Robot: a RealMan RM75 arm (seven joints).
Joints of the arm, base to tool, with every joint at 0 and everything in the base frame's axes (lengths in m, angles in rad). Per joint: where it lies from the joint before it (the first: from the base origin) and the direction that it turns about. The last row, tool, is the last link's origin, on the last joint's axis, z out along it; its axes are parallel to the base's.
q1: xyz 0 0 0.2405 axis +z
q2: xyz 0 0 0 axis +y
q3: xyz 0 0 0.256 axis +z
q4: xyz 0 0 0 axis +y
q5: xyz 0 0 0.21 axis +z
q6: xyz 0 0 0 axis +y
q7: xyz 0 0 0.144 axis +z
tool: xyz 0 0 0
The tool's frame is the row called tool.
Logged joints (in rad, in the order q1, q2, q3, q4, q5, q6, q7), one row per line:
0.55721 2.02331 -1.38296 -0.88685 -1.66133 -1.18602 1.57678
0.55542 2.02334 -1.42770 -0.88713 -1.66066 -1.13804 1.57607
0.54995 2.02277 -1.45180 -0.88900 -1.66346 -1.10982 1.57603
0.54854 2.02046 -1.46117 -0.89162 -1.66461 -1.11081 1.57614
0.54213 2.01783 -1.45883 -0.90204 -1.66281 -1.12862 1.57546
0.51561 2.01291 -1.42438 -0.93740 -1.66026 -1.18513 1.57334
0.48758 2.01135 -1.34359 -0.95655 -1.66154 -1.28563 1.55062
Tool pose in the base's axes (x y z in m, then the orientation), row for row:
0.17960 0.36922 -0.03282 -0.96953 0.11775 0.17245 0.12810
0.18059 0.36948 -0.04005 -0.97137 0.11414 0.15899 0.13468
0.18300 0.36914 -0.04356 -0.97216 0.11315 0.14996 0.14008
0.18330 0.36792 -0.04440 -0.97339 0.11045 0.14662 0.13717
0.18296 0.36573 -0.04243 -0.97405 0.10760 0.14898 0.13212
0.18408 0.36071 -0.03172 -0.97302 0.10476 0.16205 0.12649
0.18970 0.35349 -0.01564 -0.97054 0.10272 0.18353 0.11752
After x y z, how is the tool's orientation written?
As a quaternion, x y z w.
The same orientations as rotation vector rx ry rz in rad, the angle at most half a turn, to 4 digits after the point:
-2.8200 0.3425 0.5016
-2.8148 0.3308 0.4607
-2.8086 0.3269 0.4332
-2.8167 0.3196 0.4243
-2.8267 0.3123 0.4323
-2.8328 0.3050 0.4718
-2.8401 0.3006 0.5371

